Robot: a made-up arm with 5 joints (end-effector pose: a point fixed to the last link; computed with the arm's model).
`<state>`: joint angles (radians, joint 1 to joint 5).
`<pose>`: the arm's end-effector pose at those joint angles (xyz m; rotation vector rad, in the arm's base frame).
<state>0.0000 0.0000 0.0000 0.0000 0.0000</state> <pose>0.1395 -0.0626 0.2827 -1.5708 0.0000 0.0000</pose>
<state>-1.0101 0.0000 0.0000 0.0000 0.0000</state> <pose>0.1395 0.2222 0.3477 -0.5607 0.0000 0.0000</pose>
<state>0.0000 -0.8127 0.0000 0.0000 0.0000</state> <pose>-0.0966 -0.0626 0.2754 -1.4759 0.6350 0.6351</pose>
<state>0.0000 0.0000 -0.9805 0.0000 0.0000</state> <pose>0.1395 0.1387 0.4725 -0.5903 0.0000 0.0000</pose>
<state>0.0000 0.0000 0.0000 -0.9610 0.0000</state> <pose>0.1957 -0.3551 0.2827 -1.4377 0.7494 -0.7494</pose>
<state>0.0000 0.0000 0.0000 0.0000 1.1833</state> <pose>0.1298 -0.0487 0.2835 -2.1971 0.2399 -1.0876</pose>
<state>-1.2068 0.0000 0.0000 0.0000 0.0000</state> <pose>0.1395 0.2624 0.3913 -0.3640 0.0000 0.0000</pose>
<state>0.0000 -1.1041 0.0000 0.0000 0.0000</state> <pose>-0.1719 -0.0626 0.3186 -1.3946 0.8589 0.8590</pose>
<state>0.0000 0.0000 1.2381 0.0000 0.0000</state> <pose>0.1395 -0.3825 0.4007 -2.8089 0.0000 0.0000</pose>
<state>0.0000 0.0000 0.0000 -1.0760 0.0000</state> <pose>0.1831 -0.3900 0.2827 -1.4036 0.8375 -0.8375</pose>
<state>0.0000 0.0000 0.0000 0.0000 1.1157</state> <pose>0.1301 -0.0496 0.2839 -2.1700 0.2249 -1.0195</pose>
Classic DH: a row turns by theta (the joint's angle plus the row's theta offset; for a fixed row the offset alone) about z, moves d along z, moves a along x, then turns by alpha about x. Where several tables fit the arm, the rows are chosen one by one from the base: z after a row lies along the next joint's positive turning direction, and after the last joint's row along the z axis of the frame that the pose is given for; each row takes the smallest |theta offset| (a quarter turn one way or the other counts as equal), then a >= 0, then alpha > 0; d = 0 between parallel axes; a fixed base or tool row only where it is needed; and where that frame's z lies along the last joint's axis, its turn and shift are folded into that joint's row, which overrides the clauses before.
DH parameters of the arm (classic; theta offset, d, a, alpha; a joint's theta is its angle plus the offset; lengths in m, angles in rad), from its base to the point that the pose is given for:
base (fixed): 1.5708 0.5728 0.0211 -1.5708
joint 1: 1.5708 -0.0129 0.0194 -1.5708
joint 2: 0 0.1609 -0.0128 1.5708
joint 3: 1.5708 0.1259 0.123 -1.5708
joint 4: 0.5681 -0.5694 -0.0421 2.271
joint 5: -1.1806 -0.4353 -0.0077 1.9948
tool (fixed): -0.7856 -0.0144 0 0

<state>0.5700 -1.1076 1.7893 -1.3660 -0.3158</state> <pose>0.4249 -0.2608 0.8147 2.6937 0.1400 0.0122</pose>
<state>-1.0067 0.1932 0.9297 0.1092 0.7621</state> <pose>0.1529 0.0535 0.1737 -1.8997 0.1540 -0.8033</pose>
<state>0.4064 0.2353 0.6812 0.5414 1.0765</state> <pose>0.0618 -0.2924 0.3382 2.7799 0.9116 0.7860</pose>
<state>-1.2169 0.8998 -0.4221 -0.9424 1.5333</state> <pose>0.3883 0.0114 0.3441 -0.3885 1.9136 -0.6922</pose>
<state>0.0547 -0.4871 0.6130 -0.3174 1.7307</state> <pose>0.0596 -0.3121 0.2878 2.3670 0.0019 1.1706</pose>
